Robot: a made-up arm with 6 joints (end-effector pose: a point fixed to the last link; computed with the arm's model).
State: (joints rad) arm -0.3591 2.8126 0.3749 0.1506 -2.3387 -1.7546
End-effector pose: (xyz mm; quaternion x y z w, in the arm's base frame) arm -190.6 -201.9 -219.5 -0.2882 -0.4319 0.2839 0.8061
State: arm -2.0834 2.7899 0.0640 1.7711 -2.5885 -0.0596
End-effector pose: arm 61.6 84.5 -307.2 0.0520 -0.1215 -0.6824 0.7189
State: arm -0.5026 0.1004 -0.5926 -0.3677 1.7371 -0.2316
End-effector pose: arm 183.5 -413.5 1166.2 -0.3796 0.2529 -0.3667 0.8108
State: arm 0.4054 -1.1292 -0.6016 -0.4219 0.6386 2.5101
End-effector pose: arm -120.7 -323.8 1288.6 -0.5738 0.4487 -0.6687 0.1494
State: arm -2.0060 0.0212 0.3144 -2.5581 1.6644 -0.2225
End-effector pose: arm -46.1 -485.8 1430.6 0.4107 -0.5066 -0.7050 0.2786
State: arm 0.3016 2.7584 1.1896 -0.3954 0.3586 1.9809
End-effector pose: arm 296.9 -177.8 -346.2 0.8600 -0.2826 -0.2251 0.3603
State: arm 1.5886 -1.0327 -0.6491 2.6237 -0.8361 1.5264
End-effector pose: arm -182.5 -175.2 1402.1 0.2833 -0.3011 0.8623 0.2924
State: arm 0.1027 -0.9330 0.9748 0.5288 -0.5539 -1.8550
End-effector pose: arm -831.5 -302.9 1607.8 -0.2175 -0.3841 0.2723 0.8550
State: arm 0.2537 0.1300 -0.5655 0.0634 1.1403 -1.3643
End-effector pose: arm 535.5 -136.6 1232.6 -0.2104 0.0682 0.5353 0.8152
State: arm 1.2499 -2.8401 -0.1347 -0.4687 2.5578 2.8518
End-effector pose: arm 36.4 -620.2 355.5 0.4752 0.5115 0.5078 0.5047
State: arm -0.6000 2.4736 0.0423 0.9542 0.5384 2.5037
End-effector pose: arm 123.0 -193.5 -247.3 0.9311 0.2103 -0.2173 0.2037
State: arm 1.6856 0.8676 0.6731 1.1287 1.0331 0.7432
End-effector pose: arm -39.0 1002.2 1383.3 -0.6256 -0.6536 -0.1851 0.3836
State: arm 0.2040 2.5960 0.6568 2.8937 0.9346 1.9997
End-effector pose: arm 134.5 237.0 -235.4 -0.3999 -0.8753 -0.1937 0.1907
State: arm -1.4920 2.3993 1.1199 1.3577 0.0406 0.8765
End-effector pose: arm 66.7 -824.6 -137.6 0.5625 -0.6897 -0.4157 0.1875
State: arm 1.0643 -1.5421 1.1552 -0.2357 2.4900 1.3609
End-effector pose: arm -290.5 -1051.7 1028.9 0.9353 0.0247 -0.0535 0.3489
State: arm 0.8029 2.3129 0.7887 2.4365 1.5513 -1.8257
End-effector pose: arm 315.2 587.6 -153.6 0.2095 -0.1053 -0.8162 0.5281
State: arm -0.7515 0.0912 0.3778 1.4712 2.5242 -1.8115
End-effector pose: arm 290.9 -289.2 1826.0 -0.7944 -0.1022 0.5682 0.1889
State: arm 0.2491 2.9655 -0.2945 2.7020 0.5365 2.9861
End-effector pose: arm -393.2 99.5 93.1 -0.4188 -0.6155 -0.2517 0.6184
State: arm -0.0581 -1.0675 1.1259 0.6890 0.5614 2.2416
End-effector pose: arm -1049.4 -84.6 1378.6 -0.3666 -0.4204 0.8298 0.0164
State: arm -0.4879 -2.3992 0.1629 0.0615 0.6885 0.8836
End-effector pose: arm -929.9 202.4 424.5 0.0383 -0.3209 -0.9053 0.2758
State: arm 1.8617 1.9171 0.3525 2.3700 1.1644 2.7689
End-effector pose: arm -369.3 680.3 87.1 0.2779 -0.7492 -0.2858 0.5289
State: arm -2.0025 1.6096 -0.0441 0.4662 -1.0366 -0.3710
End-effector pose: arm -544.3 -606.0 234.8 0.6398 0.4703 0.5847 0.1661
